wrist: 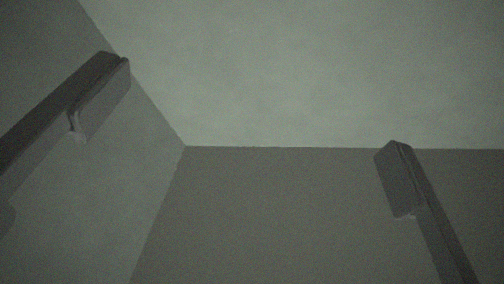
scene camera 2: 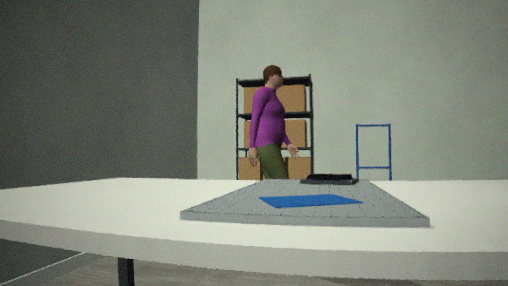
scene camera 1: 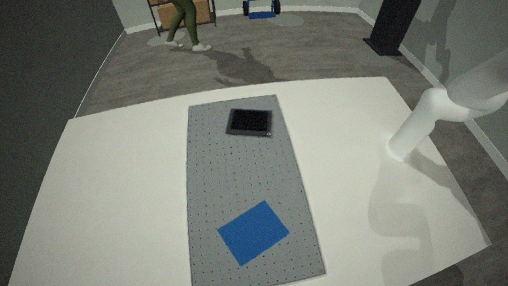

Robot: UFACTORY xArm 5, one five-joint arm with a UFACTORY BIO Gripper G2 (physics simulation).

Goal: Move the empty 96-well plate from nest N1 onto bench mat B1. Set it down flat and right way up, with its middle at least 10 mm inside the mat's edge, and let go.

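Places are measured from the arm's base along level axes (x ahead, y left, z up), in metres.
Pixels of known places: hand at its tool point: (wrist: 266, 141); arm's base at its link origin: (scene camera 1: 397, 148).
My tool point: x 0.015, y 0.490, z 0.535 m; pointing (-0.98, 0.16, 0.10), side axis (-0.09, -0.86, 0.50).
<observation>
Ahead of a thing's pixels: the offset from my tool point to its top centre. Level surfaces: height alone.
The dark 96-well plate @(dx +0.553, dy -0.718, dz -0.497 m) (scene camera 1: 251, 120) (scene camera 2: 330, 176) sits flat in nest N1 @(dx +0.553, dy -0.718, dz -0.508 m) (scene camera 1: 246, 133) (scene camera 2: 327, 182), a dark grey frame near the far end of the grey perforated board. Its wells are too dark and blurred to make out. The blue bench mat B1 @(dz -0.521 m) (scene camera 1: 253, 233) (scene camera 2: 310, 201) lies turned at an angle on the near part of the board, with no plate on it. My gripper (wrist: 255, 100) is open and empty, its two fingers wide apart in the wrist view against bare walls. The gripper does not show in either scene view, so its distance to the plate is hidden.
The grey board @(dz -0.524 m) (scene camera 1: 235, 175) (scene camera 2: 220, 213) lies on the white table @(dz -0.536 m) (scene camera 1: 120, 175) (scene camera 2: 75, 200). The white arm (scene camera 1: 415, 127) stands at the right. Behind the table are a person (scene camera 1: 185, 20) (scene camera 2: 270, 115), a shelf rack (scene camera 2: 312, 130) and a blue hand truck (scene camera 2: 357, 150).
</observation>
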